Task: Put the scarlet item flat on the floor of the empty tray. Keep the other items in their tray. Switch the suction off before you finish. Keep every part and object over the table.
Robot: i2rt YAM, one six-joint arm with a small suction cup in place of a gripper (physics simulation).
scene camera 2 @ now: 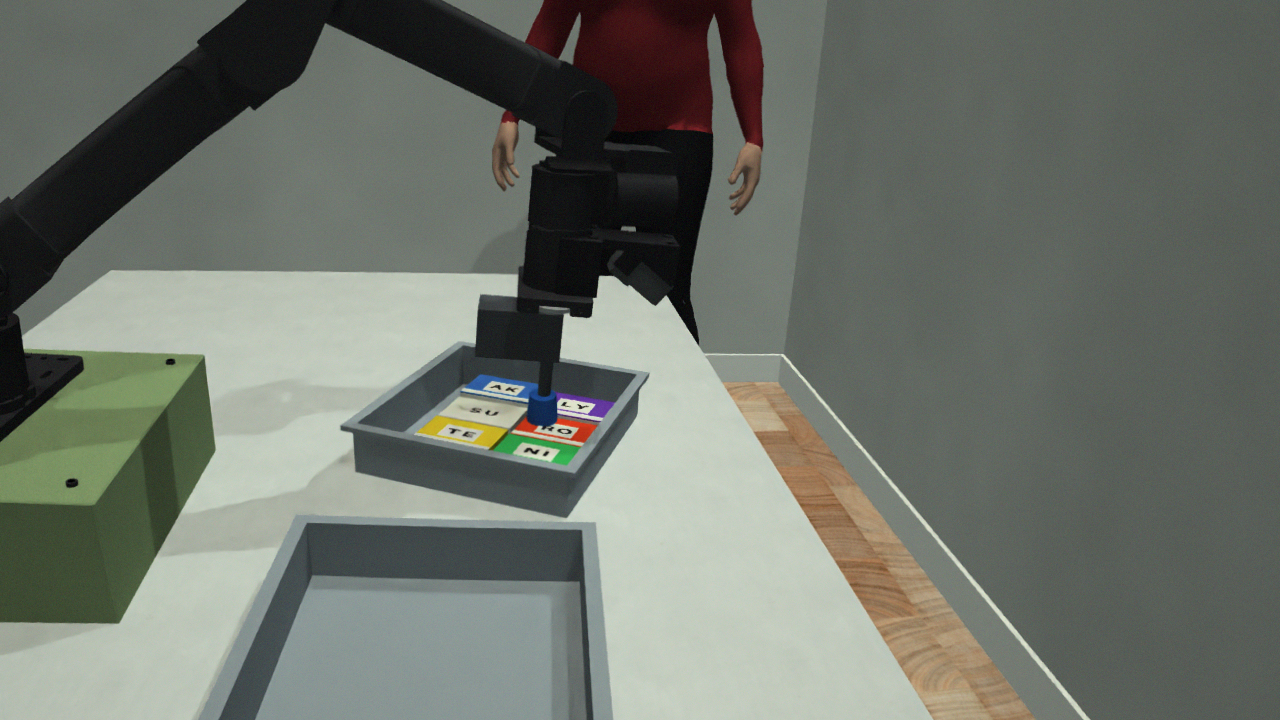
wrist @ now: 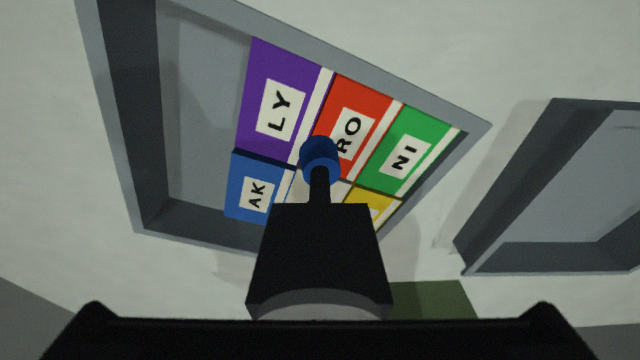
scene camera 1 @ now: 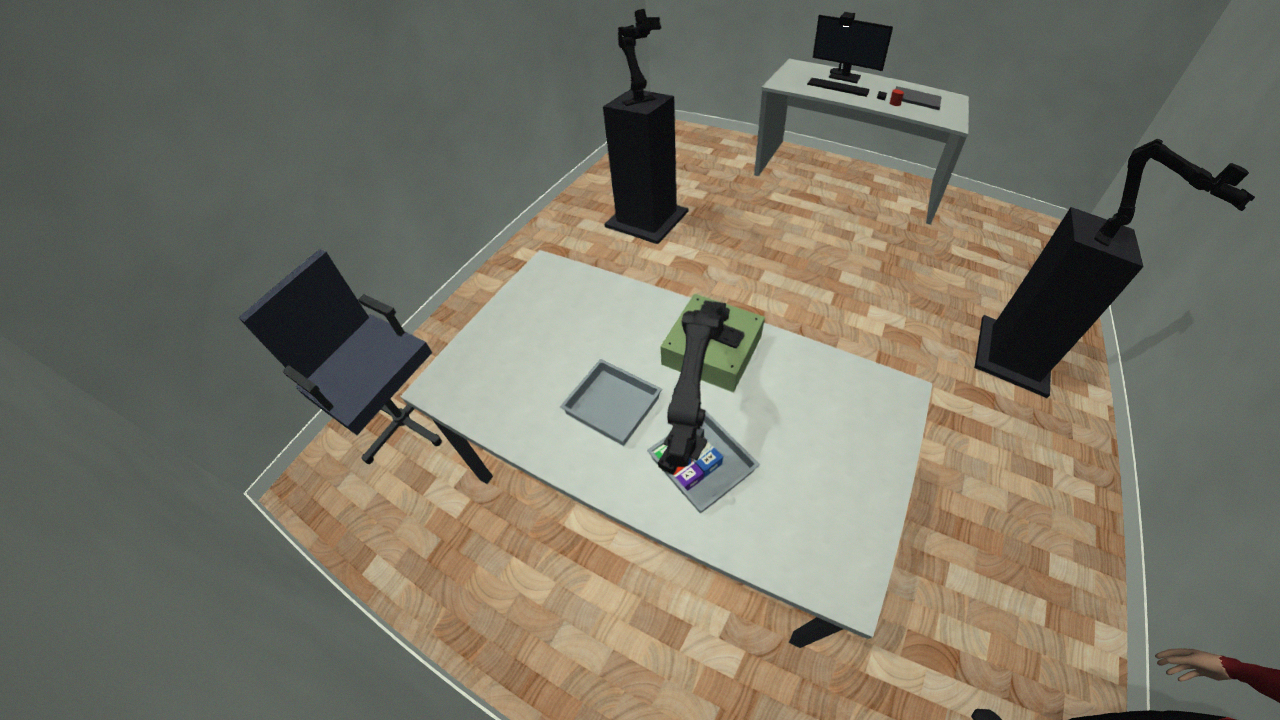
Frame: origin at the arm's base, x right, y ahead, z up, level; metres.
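Seen in the pictures: hand, its tool point: (scene camera 2: 540,428) (wrist: 319,147).
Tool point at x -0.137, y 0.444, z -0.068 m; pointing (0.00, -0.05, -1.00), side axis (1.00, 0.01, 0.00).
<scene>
A point is followed by its place in that frame.
The scarlet item (scene camera 1: 677,469) {z -0.059, x -0.128, y 0.479 m} (scene camera 2: 581,430) {z -0.059, x -0.116, y 0.482 m} (wrist: 350,90) {z -0.060, x -0.118, y 0.490 m}, marked RO, lies flat in the tray of items (scene camera 1: 729,476) {z -0.100, x -0.264, y 0.407 m} (scene camera 2: 465,479) {z -0.085, x -0.066, y 0.377 m} (wrist: 415,96) {z -0.053, x -0.079, y 0.489 m}, between the purple LY item (scene camera 2: 595,407) {z -0.056, x -0.161, y 0.497 m} (wrist: 250,90) {z -0.056, x -0.180, y 0.491 m} and the green NI item (scene camera 2: 565,454) {z -0.059, x -0.067, y 0.465 m} (wrist: 425,125) {z -0.059, x -0.063, y 0.467 m}. My blue suction cup (scene camera 2: 541,418) (wrist: 318,150) is down on the scarlet item, near its inner end at the purple side, and appears attached. In scene camera 1 the arm hides the cup and part of the scarlet item. The empty tray (scene camera 1: 613,404) {z -0.100, x 0.178, y 0.363 m} (scene camera 2: 429,644) {z -0.100, x 0.143, y 0.366 m} (wrist: 560,200) {z -0.100, x 0.161, y 0.354 m} stands apart on the table.
Blue AK (scene camera 2: 477,385) {z -0.050, x -0.197, y 0.380 m} (wrist: 235,200) {z -0.050, x -0.210, y 0.401 m}, off-white SU (scene camera 2: 458,408) {z -0.056, x -0.152, y 0.364 m} and yellow TE (scene camera 2: 438,426) {z -0.055, x -0.111, y 0.349 m} (wrist: 361,196) {z -0.055, x -0.100, y 0.402 m} items form the other row. The green base block (scene camera 1: 742,335) {z 0.011, x -0.096, y -0.019 m} (scene camera 2: 53,555) {z -0.045, x 0.129, y 0.107 m} stands behind the trays. Raised tray walls surround the items.
</scene>
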